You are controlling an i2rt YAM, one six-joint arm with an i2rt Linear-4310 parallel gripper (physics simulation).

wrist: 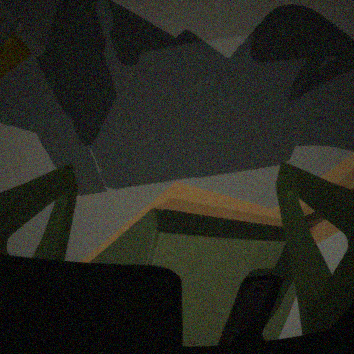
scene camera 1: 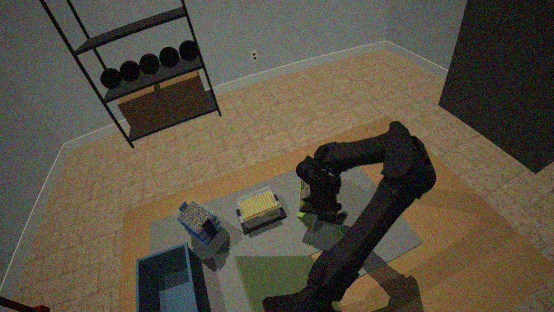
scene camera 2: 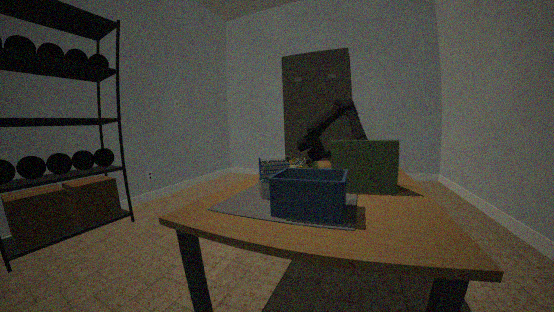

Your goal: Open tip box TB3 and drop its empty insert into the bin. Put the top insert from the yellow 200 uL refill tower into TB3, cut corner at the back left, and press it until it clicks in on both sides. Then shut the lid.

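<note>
My gripper (scene camera 1: 324, 224) (scene camera 2: 314, 162) (wrist: 176, 174) is open and empty, its green fingers low over the grey mat (scene camera 1: 225, 187). A yellow-topped piece (scene camera 1: 304, 192) stands behind it, mostly hidden by the arm; a yellow corner (wrist: 12, 52) shows at the upper left of the wrist view. A clear-walled box or tower with a yellow perforated top (scene camera 1: 259, 204) stands left of the gripper on a dark base. A blue-framed rack with a grey perforated top (scene camera 1: 199, 220) (scene camera 2: 272, 162) stands further left. The blue bin (scene camera 1: 189, 270) (scene camera 2: 307, 200) is at the near left. Which item is TB3 cannot be told.
A green box or panel (scene camera 1: 275, 275) (scene camera 2: 367, 167) (wrist: 215, 260) stands near the arm's base. The wooden table (scene camera 1: 142, 215) (scene camera 2: 250, 235) extends around the mat. A black shelf unit (scene camera 1: 118, 122) (scene camera 2: 120, 100) stands by the wall, away from the table.
</note>
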